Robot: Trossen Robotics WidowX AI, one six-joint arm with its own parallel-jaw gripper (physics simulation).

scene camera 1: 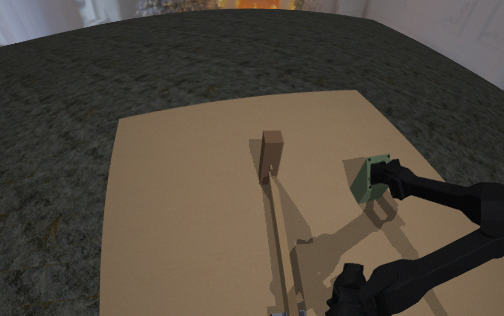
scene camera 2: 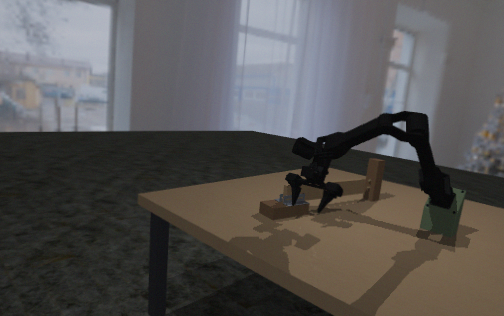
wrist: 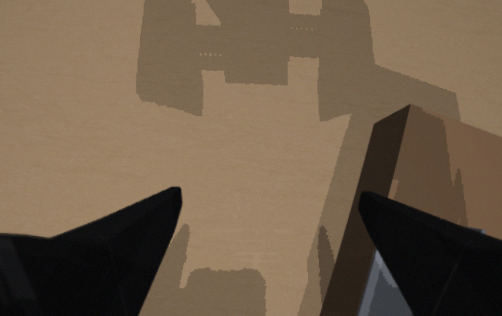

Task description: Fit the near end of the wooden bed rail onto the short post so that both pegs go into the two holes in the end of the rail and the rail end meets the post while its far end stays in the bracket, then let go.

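Places are measured from the arm's base along level axes (x ahead, y left, z up), in metres.
Pixels of known places: gripper, fingertip midpoint: [scene camera 2: 305, 209] [wrist: 271, 197]; arm's base at its link origin: [scene camera 1: 378, 172] [scene camera 2: 442, 199].
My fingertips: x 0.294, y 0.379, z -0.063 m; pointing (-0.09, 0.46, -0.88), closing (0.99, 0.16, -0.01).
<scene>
Ahead of a thing's pixels: the offset from my fingertips to its top centre. "spot": to the spot under its first point. Level surfaces: height alone.
The short brown post {spot: 0.094 m up, 0.028 m ahead, 0.492 m right} [scene camera 1: 272, 152] [scene camera 2: 376, 175] stands upright on the table. A peg shows on its face beside the rail end. The wooden bed rail {0.052 m up, 0.067 m ahead, 0.229 m right} [scene camera 1: 281, 230] [scene camera 2: 350, 187] runs from beside the post to the metal bracket [scene camera 2: 301, 200] [wrist: 371, 295] on a low brown block {0.010 m down, 0.098 m ahead, 0.017 m right} [scene camera 2: 282, 209] [wrist: 480, 175]. The rail's post end is close to the post; whether the pegs are in its holes cannot be told. My gripper [scene camera 2: 307, 207] [wrist: 271, 197] is open and empty, pointing down beside the block. One finger hangs over the block's edge; the other is over bare table.
The arm's green mount [scene camera 1: 361, 186] [scene camera 2: 436, 217] stands on the table {0.050 m down} [scene camera 1: 175, 200] [scene camera 2: 210, 215], to the right of the post in both scene views. The arm reaches from it toward the bracket. A table edge runs along the front left in scene camera 2.
</scene>
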